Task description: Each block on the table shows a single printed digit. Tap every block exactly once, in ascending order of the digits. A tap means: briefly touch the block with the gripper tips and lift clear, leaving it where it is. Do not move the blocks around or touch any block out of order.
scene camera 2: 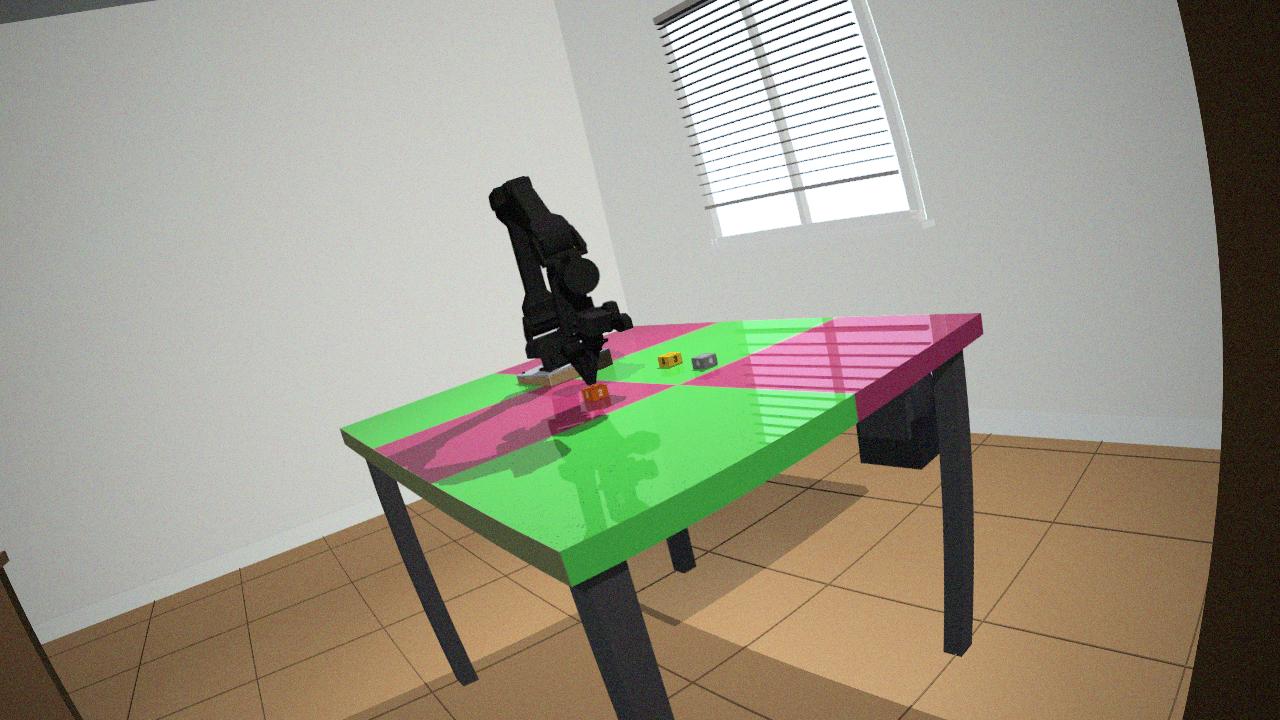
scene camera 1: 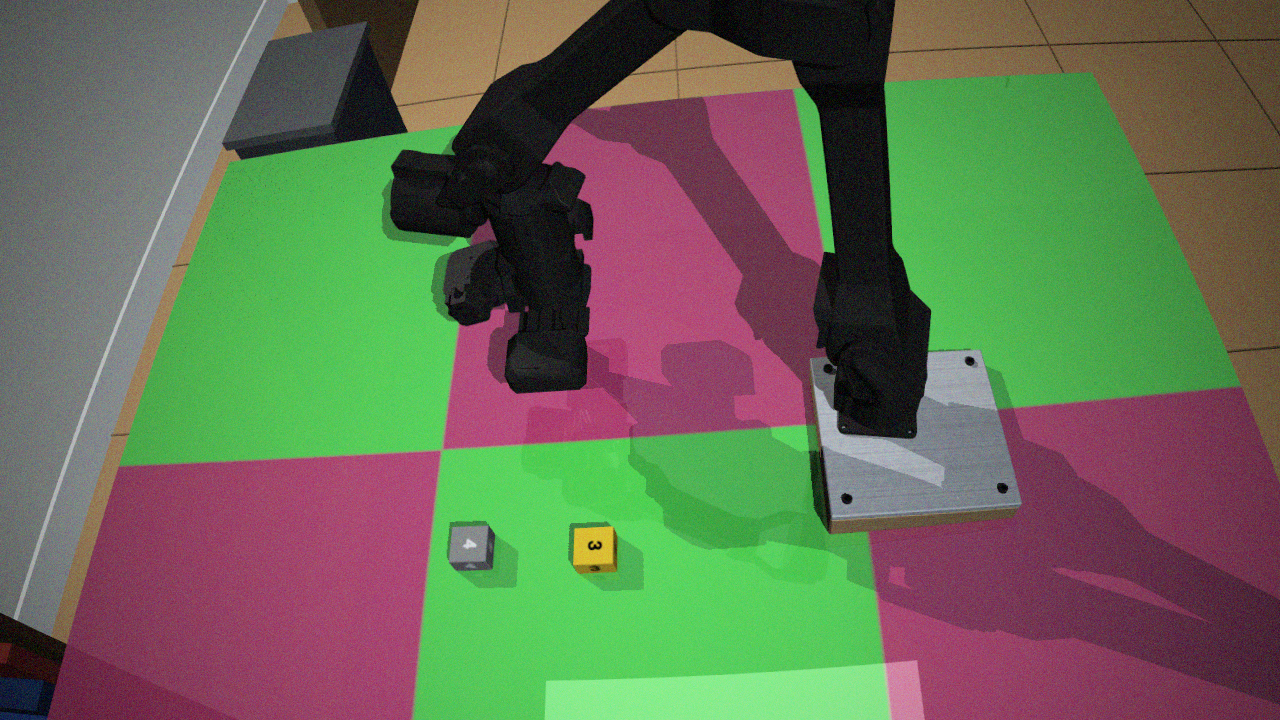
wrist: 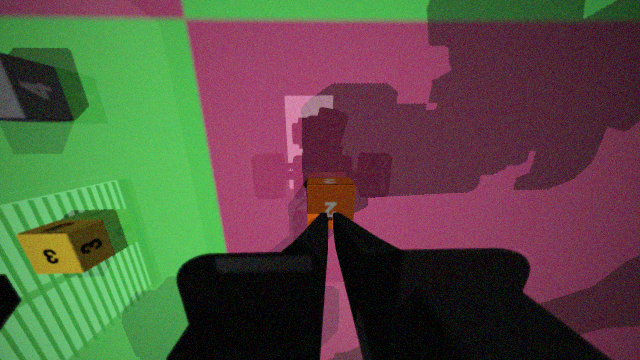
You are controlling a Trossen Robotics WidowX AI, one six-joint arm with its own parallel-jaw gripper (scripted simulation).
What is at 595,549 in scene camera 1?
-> A yellow block.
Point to a yellow block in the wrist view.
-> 64,246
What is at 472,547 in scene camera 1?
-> A grey block.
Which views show my gripper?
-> Scene camera 2, scene camera 1 and the wrist view: all of them.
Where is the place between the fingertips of my gripper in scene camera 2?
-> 591,384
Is my gripper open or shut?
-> Shut.
